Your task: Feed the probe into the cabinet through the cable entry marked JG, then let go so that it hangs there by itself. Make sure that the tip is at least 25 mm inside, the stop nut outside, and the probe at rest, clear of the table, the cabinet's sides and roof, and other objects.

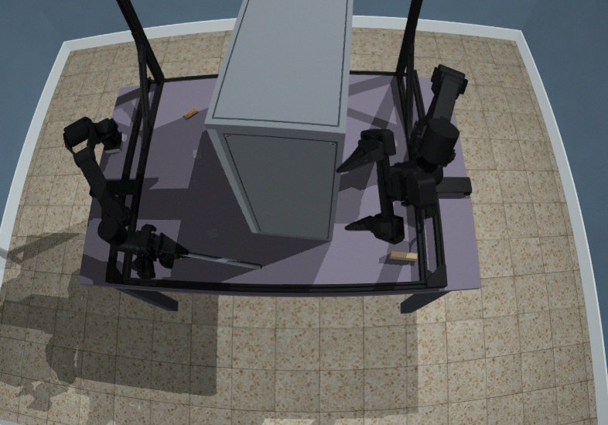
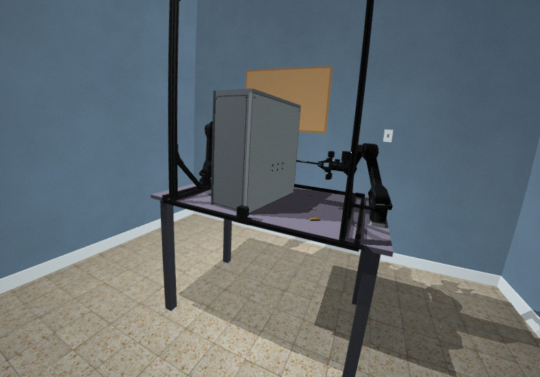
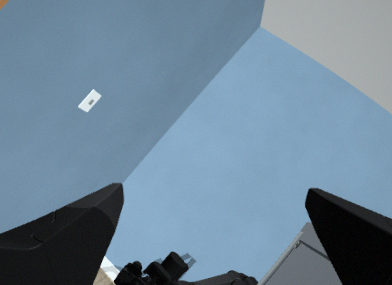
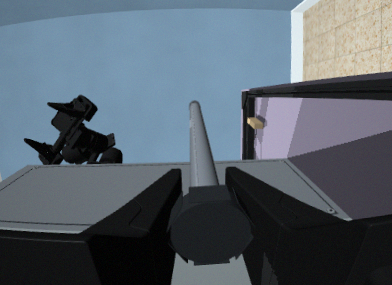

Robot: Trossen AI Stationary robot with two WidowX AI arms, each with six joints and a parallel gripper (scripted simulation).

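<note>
The JG mark is 34 cm below my left hand, 26 cm behind it and 22 cm to the right of it. From my left hand the other things lie so: wooden block 50 cm below, 17 cm to the left, 3 cm behind; then probe 31 cm below, 30 cm to the right, 4 cm ahead; then white block 50 cm below, 39 cm behind, 9 cm to the left.
My right gripper is now 100 mm to the right of the probe and 10 mm short of it. Also, from my right hand: wooden block (570 mm to the left, 180 mm below, 60 mm behind); then white block (490 mm to the left, 420 mm behind, 180 mm below); then JG mark (280 mm behind, 170 mm to the left, 20 mm below).
</note>
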